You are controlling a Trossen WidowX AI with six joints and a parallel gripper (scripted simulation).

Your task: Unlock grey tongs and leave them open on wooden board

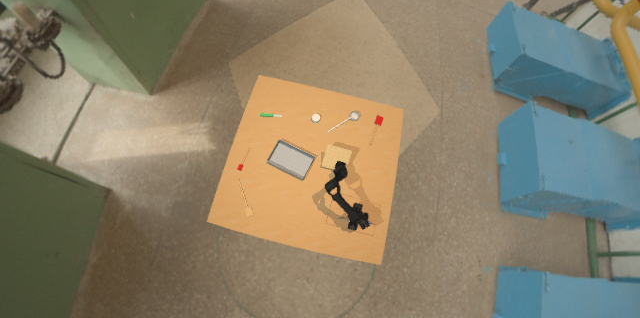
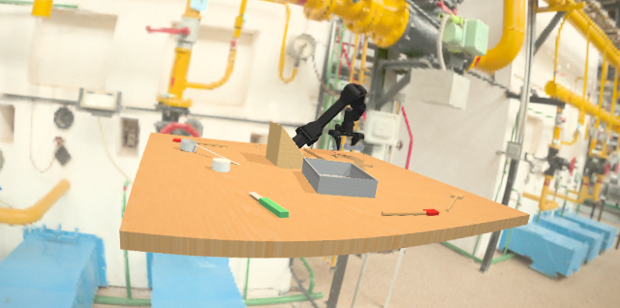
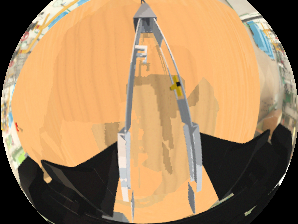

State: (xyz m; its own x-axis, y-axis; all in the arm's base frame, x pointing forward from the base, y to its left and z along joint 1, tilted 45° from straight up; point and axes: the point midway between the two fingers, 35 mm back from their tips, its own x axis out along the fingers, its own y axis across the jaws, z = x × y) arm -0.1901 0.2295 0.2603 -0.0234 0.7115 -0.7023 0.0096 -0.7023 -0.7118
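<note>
Now: the wooden board 3 cm to the right of my gripper tip and 4 cm below it. The rest, counted from my gripper tip: grey roasting tin (56 cm ahead, 29 cm to the right, 2 cm below); red spatula (2 cm behind, 77 cm to the right, 4 cm below).
</note>
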